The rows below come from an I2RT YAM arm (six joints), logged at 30 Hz.
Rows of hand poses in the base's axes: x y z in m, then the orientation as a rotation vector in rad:
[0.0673, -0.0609, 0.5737, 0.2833, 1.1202, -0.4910]
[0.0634, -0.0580, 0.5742, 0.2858, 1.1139, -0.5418]
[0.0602, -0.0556, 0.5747, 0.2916, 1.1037, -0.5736]
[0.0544, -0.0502, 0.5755, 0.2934, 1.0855, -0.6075]
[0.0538, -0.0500, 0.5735, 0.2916, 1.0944, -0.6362]
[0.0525, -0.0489, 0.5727, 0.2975, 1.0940, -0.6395]
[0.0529, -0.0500, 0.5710, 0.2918, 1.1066, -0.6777]
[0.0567, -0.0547, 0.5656, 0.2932, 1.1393, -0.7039]
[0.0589, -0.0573, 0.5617, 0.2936, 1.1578, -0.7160]
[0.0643, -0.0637, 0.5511, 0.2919, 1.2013, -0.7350]
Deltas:
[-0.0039, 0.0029, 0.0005, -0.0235, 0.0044, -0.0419]
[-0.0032, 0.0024, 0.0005, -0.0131, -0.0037, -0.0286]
[-0.0058, 0.0054, 0.0008, -0.0195, -0.0097, -0.0286]
[-0.0006, 0.0002, -0.0020, -0.0113, 0.0153, -0.0220]
[-0.0013, 0.0011, -0.0008, 0.0029, -0.0009, -0.0056]
[0.0004, -0.0011, -0.0017, -0.0171, 0.0220, -0.0275]
[0.0038, -0.0047, -0.0054, 0.0005, 0.0359, -0.0213]
[0.0022, -0.0026, -0.0039, 0.0013, 0.0198, -0.0097]
[0.0054, -0.0064, -0.0106, 0.0055, 0.0447, -0.0141]

